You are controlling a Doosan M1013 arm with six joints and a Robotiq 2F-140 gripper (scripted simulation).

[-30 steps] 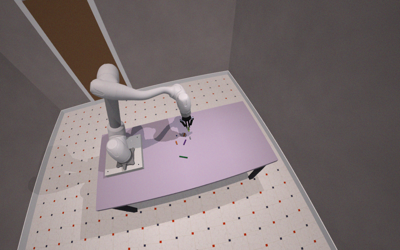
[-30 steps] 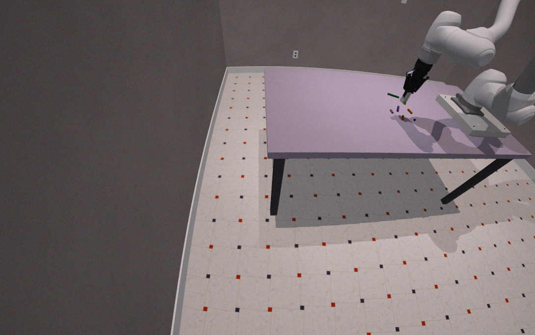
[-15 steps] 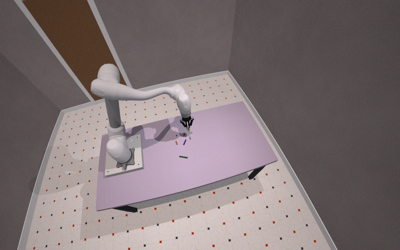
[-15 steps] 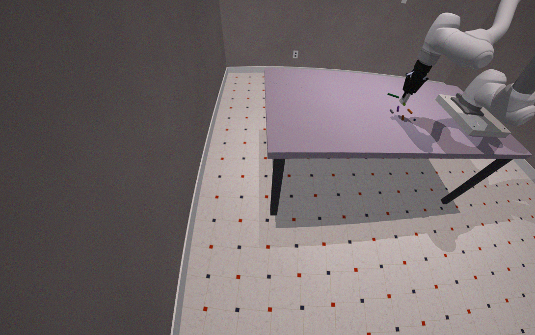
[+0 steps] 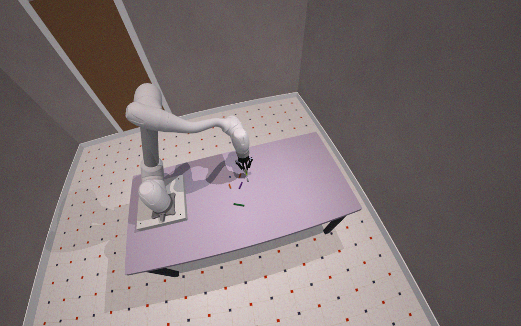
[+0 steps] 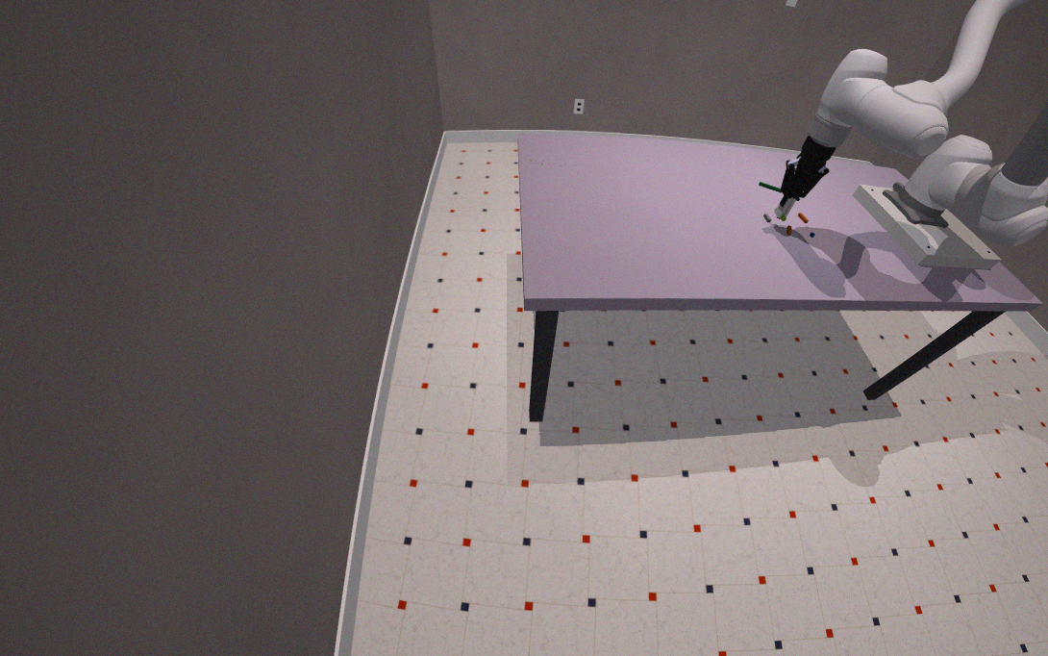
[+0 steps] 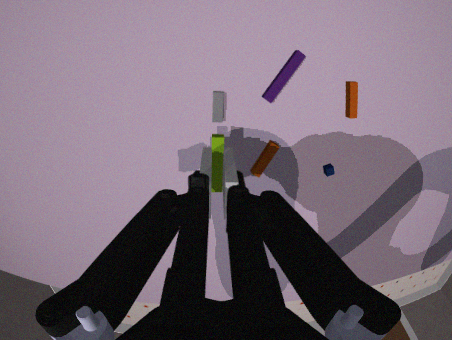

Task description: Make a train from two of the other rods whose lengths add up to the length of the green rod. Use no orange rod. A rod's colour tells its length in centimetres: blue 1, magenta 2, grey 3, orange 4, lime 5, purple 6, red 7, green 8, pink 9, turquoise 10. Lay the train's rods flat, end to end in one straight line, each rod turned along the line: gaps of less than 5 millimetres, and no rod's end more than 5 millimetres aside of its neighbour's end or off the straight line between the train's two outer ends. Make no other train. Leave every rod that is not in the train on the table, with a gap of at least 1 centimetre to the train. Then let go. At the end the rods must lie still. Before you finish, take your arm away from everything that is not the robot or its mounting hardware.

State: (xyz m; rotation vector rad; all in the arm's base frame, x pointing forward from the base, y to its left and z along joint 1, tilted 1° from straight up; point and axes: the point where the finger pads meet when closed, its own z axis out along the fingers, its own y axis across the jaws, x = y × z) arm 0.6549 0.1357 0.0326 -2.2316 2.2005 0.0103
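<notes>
My gripper is now 70 mm above the grey rod and 40 mm to the left of it. The rest, counted from my hand: lime rod 30 mm below; small blue rod 130 mm behind, 70 mm below, 20 mm to the left; purple rod 80 mm to the right, 70 mm below, 60 mm behind.
</notes>
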